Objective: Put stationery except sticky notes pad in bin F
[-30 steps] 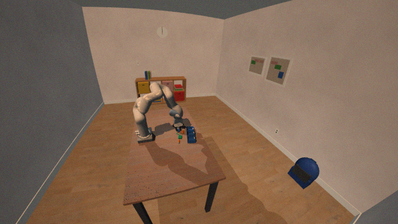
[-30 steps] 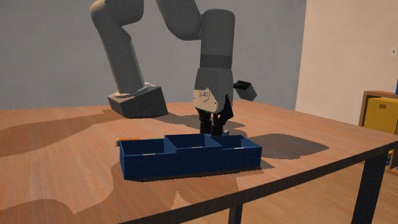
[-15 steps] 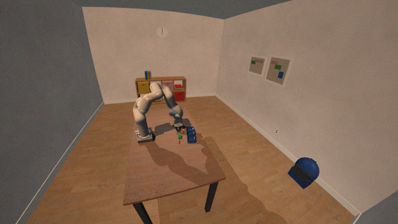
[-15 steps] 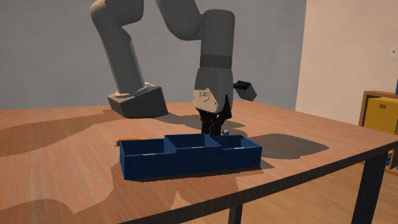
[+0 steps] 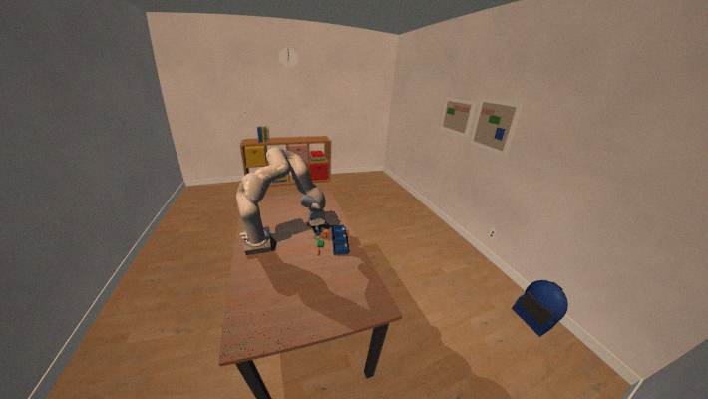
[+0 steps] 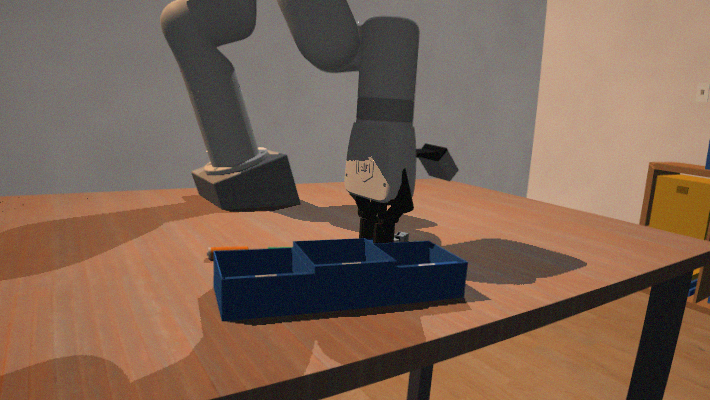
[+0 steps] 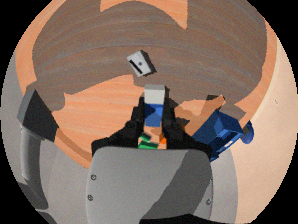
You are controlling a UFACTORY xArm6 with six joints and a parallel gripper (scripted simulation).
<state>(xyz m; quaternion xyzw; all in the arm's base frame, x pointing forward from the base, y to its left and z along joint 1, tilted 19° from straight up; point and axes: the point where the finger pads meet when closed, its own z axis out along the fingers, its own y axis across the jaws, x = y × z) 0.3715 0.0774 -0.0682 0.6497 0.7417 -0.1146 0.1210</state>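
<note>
My hand is 60 mm to the right of the grey-white sharpener, 20 mm past it and 10 mm above it. Also, from my hand: orange block (60 mm to the right, 40 mm ahead, 10 mm below); thin green stick (70 mm to the right, 20 mm below, 10 mm behind); blue-and-white piece (20 mm below, 10 mm to the left).
</note>
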